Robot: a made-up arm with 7 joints. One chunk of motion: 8 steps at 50 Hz.
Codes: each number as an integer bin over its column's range. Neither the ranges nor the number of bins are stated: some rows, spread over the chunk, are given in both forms.
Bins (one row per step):
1: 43 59 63 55 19 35 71
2: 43 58 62 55 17 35 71
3: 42 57 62 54 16 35 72
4: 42 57 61 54 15 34 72
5: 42 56 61 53 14 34 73
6: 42 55 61 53 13 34 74
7: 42 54 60 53 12 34 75
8: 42 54 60 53 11 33 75
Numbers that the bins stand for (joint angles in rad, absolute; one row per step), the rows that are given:
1: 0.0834 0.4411 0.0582 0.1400 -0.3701 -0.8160 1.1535
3: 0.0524 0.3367 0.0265 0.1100 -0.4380 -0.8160 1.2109
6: 0.0524 0.2322 -0.0053 0.0800 -0.5059 -0.8746 1.3257
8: 0.0524 0.1800 -0.0370 0.0800 -0.5511 -0.9333 1.3830
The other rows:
2: 0.0834 0.3889 0.0265 0.1400 -0.4154 -0.8160 1.1535
4: 0.0524 0.3367 -0.0053 0.1100 -0.4606 -0.8746 1.2109
5: 0.0524 0.2844 -0.0053 0.0800 -0.4832 -0.8746 1.2683
7: 0.0524 0.1800 -0.0370 0.0800 -0.5285 -0.8746 1.3830

